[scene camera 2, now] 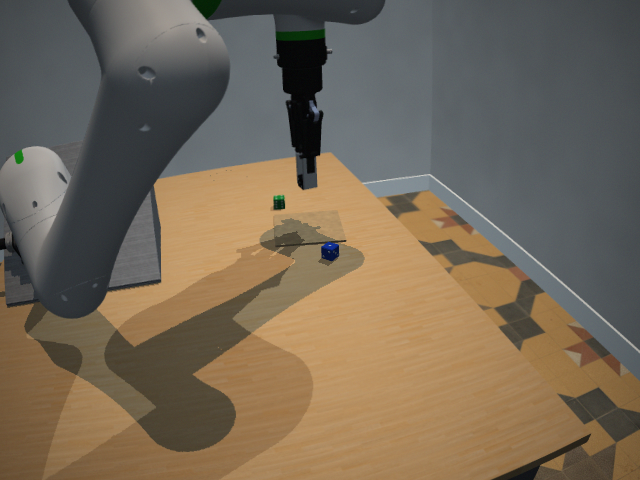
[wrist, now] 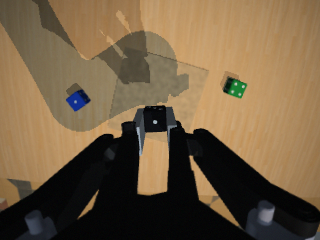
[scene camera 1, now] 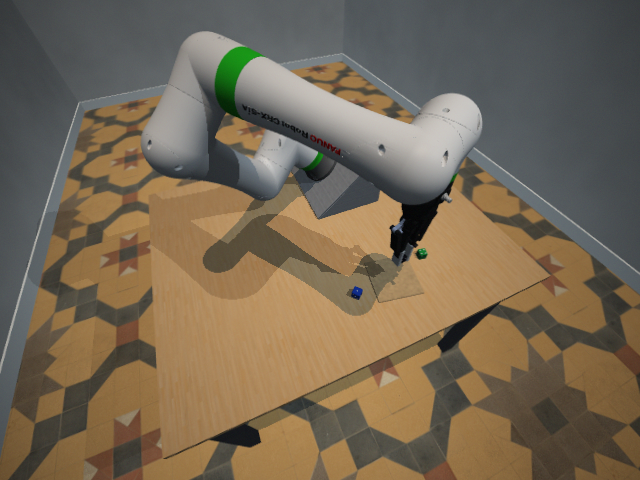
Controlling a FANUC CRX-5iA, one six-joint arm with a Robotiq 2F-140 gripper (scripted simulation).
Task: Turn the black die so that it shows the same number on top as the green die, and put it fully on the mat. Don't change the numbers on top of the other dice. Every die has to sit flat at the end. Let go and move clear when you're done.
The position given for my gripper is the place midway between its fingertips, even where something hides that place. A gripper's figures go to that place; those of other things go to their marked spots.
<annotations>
My gripper [scene camera 2: 307,185]: 1.05 m from the lens. A tan mat [scene camera 2: 320,227] is 1.08 m from the lens.
</annotations>
